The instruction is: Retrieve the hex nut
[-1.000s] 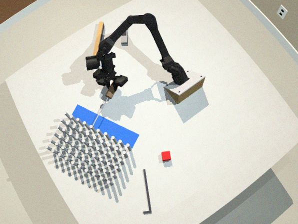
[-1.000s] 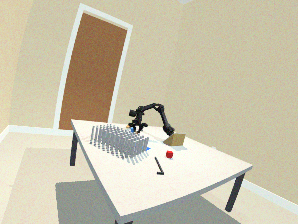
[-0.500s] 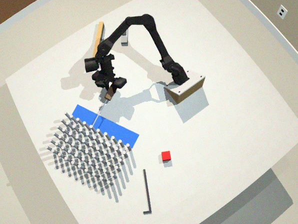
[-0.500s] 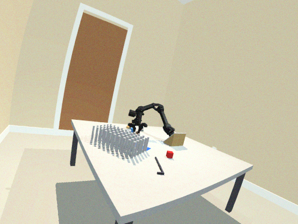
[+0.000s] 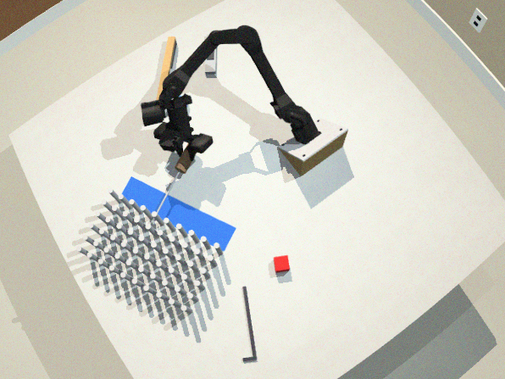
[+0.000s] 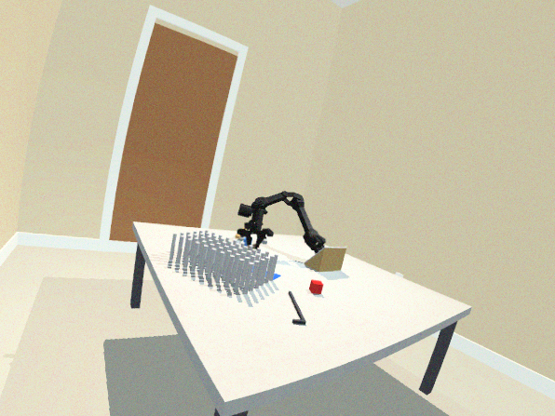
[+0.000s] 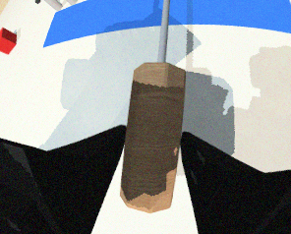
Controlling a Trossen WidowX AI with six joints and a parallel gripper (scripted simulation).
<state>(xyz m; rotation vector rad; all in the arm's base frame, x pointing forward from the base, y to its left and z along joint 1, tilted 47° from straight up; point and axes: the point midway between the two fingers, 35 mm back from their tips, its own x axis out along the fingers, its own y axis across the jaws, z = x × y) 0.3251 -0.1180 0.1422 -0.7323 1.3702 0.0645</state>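
My gripper tip is now 120 mm short of the blue taped strip, 110 mm to the right of it and 40 mm above it. The rest, counted from my gripper tip: blue cube (170 mm to the right, 80 mm behind, 20 mm below); grey block (290 mm to the right, 280 mm behind, 20 mm below); red cube (430 mm to the left, 40 mm behind, 20 mm below).
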